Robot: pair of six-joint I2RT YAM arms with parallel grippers.
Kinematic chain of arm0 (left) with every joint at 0, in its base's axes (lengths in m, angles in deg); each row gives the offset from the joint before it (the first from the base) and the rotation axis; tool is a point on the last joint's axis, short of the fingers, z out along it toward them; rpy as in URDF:
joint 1: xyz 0 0 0.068 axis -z
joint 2: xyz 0.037 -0.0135 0.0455 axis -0.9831 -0.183 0
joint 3: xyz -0.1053 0.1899 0.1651 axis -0.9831 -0.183 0
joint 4: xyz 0.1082 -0.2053 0.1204 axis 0.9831 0.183 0
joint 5: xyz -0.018 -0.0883 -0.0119 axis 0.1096 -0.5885 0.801
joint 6: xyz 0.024 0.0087 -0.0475 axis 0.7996 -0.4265 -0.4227
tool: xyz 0 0 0 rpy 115.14 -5.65 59.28
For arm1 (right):
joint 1: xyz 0 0 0.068 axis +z
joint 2: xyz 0.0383 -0.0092 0.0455 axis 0.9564 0.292 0
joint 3: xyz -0.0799 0.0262 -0.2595 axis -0.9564 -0.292 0
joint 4: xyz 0.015 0.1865 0.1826 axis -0.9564 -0.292 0
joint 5: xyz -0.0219 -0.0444 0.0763 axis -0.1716 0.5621 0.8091
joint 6: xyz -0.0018 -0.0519 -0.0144 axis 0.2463 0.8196 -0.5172
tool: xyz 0 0 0 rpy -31.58 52.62 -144.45
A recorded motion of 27 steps. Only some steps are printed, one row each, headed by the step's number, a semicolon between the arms.
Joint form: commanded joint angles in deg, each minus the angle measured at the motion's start. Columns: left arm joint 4, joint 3, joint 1, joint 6, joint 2, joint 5; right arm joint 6, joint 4, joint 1, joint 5, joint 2, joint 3.
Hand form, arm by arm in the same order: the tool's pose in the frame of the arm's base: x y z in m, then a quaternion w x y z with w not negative. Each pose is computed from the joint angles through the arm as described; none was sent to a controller.
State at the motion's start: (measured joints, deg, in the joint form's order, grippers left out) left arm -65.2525 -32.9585 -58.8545 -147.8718 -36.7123 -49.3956; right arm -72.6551 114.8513 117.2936 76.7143 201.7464 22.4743
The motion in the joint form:
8: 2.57 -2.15 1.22 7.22 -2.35 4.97; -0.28 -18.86 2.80 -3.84 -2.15 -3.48
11: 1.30 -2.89 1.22 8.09 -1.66 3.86; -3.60 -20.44 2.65 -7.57 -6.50 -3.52
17: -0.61 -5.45 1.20 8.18 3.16 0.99; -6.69 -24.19 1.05 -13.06 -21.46 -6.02
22: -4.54 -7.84 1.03 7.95 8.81 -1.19; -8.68 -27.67 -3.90 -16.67 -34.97 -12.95
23: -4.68 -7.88 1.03 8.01 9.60 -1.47; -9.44 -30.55 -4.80 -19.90 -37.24 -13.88
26: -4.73 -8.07 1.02 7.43 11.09 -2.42; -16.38 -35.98 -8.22 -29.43 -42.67 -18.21
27: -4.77 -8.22 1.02 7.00 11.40 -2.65; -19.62 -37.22 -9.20 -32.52 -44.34 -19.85
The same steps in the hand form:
8: 0.1982 -0.0788 0.1093 0.24660 -0.40026 0.84429 -0.25722; 0.2476 0.3028 0.0828 0.02620 -0.24553 0.84094 0.48151
11: 0.1966 -0.0789 0.1100 0.24879 -0.38906 0.84528 -0.26876; 0.2498 0.3012 0.1077 0.05233 -0.21728 0.85121 0.47486
17: 0.1877 -0.0772 0.1169 0.25542 -0.37334 0.83677 -0.30855; 0.2453 0.2774 0.1836 0.13401 -0.18536 0.84392 0.48526
22: 0.1817 -0.0756 0.1291 0.28223 -0.35528 0.81487 -0.36070; 0.2356 0.2249 0.2177 0.18691 -0.12710 0.84983 0.47613
23: 0.1814 -0.0757 0.1316 0.28567 -0.35198 0.81234 -0.36688; 0.2333 0.2142 0.2195 0.19589 -0.09890 0.86382 0.45349
26: 0.1801 -0.0758 0.1354 0.28569 -0.34961 0.80707 -0.38052; 0.2278 0.1802 0.2129 0.20954 0.02536 0.89611 0.39043
27: 0.1794 -0.0756 0.1356 0.28401 -0.35130 0.80536 -0.38384; 0.2249 0.1698 0.2094 0.21228 0.07196 0.90076 0.37201

